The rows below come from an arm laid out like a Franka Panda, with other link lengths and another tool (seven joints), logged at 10 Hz.
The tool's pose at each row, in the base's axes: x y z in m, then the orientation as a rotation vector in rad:
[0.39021, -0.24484, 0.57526, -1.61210, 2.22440, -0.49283]
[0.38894, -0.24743, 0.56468, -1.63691, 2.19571, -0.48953]
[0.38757, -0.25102, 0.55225, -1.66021, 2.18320, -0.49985]
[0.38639, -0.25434, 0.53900, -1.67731, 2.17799, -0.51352]
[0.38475, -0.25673, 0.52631, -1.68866, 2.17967, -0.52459]
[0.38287, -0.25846, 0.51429, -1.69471, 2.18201, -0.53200]
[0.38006, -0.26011, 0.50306, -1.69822, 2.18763, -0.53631]
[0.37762, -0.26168, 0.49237, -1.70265, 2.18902, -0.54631]
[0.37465, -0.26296, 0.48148, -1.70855, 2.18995, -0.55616]
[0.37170, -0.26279, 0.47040, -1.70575, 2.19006, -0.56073]
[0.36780, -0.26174, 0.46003, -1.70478, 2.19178, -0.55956]
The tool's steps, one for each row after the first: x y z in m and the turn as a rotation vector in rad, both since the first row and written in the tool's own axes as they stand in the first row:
[0.00364, 0.00529, 0.00889, 0.00313, -0.01412, -0.02353]
[0.00841, 0.01123, 0.01943, 0.00459, -0.01032, -0.04360]
[0.01293, 0.01749, 0.03077, 0.00630, -0.00152, -0.05806]
[0.01665, 0.02413, 0.04132, 0.00563, 0.00886, -0.06643]
[0.01976, 0.03086, 0.05113, 0.00518, 0.01616, -0.07068]
[0.02301, 0.03800, 0.05979, 0.00270, 0.02324, -0.07189]
[0.02603, 0.04461, 0.06815, 0.00457, 0.03081, -0.07577]
[0.02894, 0.05184, 0.07642, 0.00595, 0.03845, -0.08068]
[0.03048, 0.05957, 0.08475, 0.00915, 0.04013, -0.07956]
[0.03141, 0.06801, 0.09195, 0.00815, 0.04035, -0.07827]

